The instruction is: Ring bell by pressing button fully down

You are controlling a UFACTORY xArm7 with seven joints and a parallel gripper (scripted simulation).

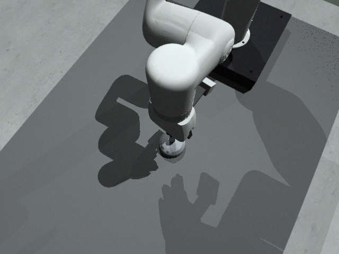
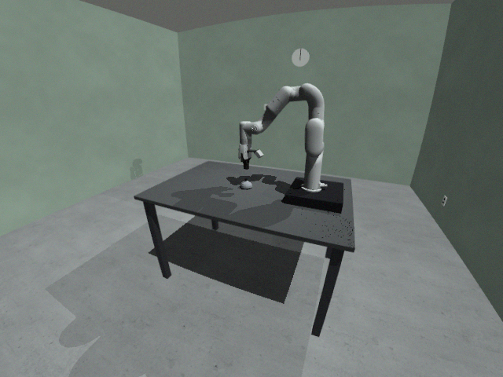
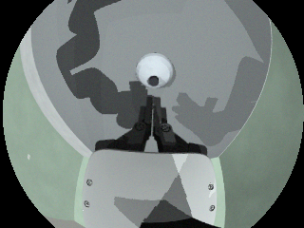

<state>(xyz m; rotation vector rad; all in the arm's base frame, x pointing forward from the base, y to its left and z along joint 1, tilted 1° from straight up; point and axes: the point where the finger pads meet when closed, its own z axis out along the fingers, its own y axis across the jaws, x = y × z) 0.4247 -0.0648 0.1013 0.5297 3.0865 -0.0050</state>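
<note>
Now: hand 10 cm above the bell button. From my hand the other things lie so: bell: 11 cm below.
</note>
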